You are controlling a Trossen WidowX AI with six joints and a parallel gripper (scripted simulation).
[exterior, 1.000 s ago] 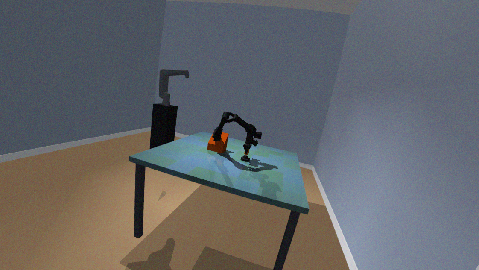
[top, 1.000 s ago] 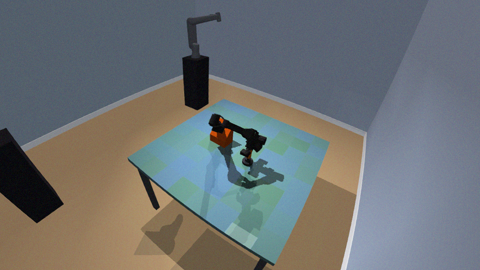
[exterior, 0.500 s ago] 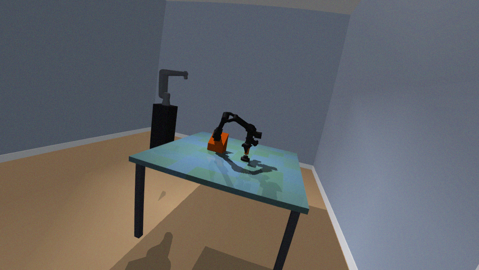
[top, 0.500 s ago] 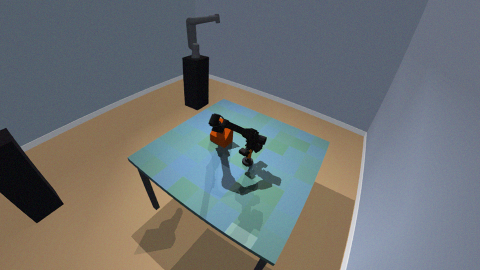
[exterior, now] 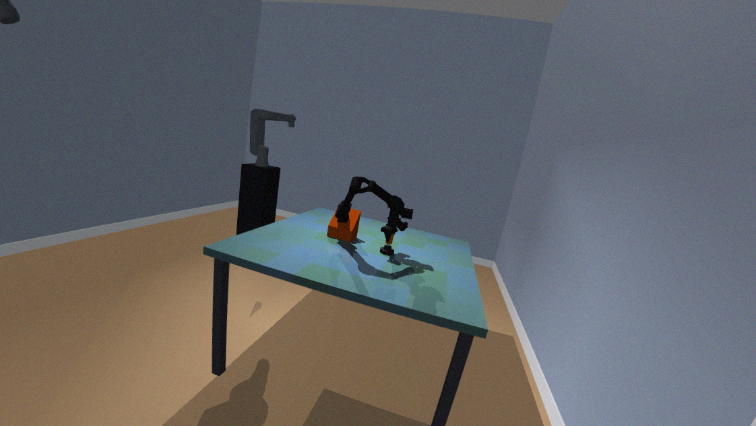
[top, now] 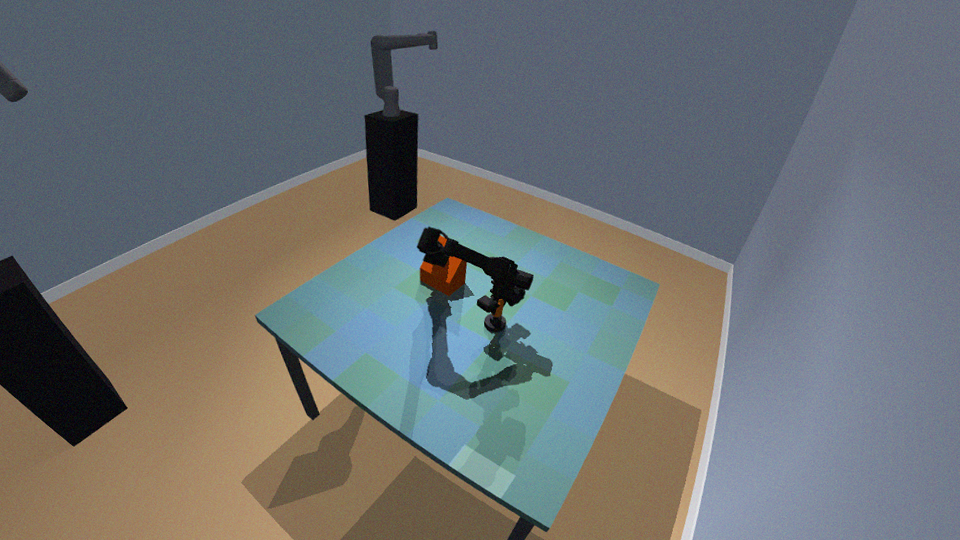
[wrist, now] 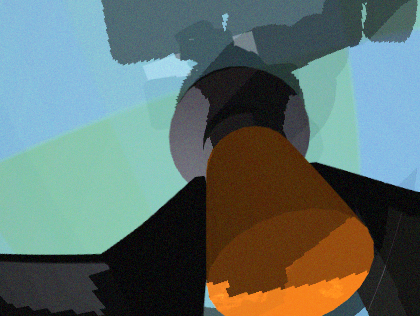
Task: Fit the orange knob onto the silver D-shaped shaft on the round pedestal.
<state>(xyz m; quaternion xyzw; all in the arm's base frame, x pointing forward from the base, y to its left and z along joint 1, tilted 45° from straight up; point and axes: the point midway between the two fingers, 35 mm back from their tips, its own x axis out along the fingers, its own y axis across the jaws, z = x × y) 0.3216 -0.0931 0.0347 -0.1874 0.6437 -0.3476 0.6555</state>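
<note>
Right now my gripper tip is 3 cm below the orange knob. From my gripper tip the other things lie so: pedestal 4 cm below.
</note>
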